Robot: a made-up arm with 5 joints. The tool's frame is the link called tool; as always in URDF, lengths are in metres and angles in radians. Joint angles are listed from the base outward.
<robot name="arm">
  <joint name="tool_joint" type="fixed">
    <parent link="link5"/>
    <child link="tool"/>
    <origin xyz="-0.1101 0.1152 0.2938" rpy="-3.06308 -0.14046 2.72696"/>
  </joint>
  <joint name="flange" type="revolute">
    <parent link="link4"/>
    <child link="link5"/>
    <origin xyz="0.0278 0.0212 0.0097"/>
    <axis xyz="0 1 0"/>
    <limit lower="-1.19" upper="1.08"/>
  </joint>
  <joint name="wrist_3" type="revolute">
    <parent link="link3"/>
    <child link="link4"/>
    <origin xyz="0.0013 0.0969 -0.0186"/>
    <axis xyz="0 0 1"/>
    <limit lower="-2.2" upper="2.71"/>
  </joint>
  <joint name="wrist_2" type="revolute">
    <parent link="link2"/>
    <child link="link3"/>
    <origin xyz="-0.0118 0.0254 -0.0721"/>
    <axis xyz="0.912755 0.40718 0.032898"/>
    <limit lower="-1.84" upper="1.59"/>
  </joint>
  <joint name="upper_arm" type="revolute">
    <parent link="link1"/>
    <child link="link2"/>
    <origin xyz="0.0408 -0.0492 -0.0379"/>
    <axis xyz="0 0 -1"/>
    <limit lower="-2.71" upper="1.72"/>
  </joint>
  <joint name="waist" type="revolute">
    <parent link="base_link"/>
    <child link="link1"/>
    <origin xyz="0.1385 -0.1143 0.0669"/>
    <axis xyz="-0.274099 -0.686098 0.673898"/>
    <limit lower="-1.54" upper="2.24"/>
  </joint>
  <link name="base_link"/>
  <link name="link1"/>
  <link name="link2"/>
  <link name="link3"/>
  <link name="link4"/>
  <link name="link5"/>
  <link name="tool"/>
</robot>
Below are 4 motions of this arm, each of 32 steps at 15 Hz.
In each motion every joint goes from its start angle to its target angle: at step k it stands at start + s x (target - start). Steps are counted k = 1, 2, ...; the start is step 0. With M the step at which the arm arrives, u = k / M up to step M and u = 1 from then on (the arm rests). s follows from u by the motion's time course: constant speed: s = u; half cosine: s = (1 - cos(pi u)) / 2; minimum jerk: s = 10 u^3 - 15 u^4 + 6 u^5.
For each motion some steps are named. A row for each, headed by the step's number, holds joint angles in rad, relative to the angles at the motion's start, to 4 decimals.
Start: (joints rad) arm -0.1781 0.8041 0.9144 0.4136 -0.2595
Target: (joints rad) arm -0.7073 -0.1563 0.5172 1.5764 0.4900
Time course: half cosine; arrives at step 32
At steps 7, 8, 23, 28, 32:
7: -0.0601 -0.1090 -0.0451 0.1320 0.0851
8: -0.0775 -0.1406 -0.0582 0.1703 0.1098
23: -0.4325 -0.7848 -0.3246 0.9502 0.6125
28: -0.5091 -0.9238 -0.3821 1.1185 0.7210
32: -0.5292 -0.9604 -0.3972 1.1628 0.7495

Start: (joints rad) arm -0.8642 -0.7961 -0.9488 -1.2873 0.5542
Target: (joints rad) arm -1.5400 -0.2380 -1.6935 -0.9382 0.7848
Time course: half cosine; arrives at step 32
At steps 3, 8, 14, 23, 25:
3: -0.0145 0.0120 -0.0160 0.0075 0.0050
8: -0.0990 0.0817 -0.1091 0.0511 0.0338
14: -0.2720 0.2246 -0.2997 0.1405 0.0928
23: -0.5523 0.4561 -0.6086 0.2853 0.1884
25: -0.5991 0.4948 -0.6602 0.3095 0.2044

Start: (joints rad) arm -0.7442 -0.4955 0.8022 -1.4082 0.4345
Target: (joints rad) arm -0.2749 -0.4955 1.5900 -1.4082 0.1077
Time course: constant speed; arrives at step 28
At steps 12, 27, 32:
12: 0.2011 0.0000 0.3376 0.0000 -0.1401
27: 0.4525 0.0000 0.7597 0.0000 -0.3151
32: 0.4693 0.0000 0.7878 0.0000 -0.3268

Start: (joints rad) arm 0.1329 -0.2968 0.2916 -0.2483 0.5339
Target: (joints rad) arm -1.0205 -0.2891 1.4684 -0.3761 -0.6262
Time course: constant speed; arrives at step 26
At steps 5, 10, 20, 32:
5: -0.2218 0.0015 0.2263 -0.0246 -0.2231
10: -0.4436 0.0030 0.4526 -0.0492 -0.4462
20: -0.8872 0.0059 0.9052 -0.0983 -0.8924
32: -1.1534 0.0077 1.1768 -0.1278 -1.1601

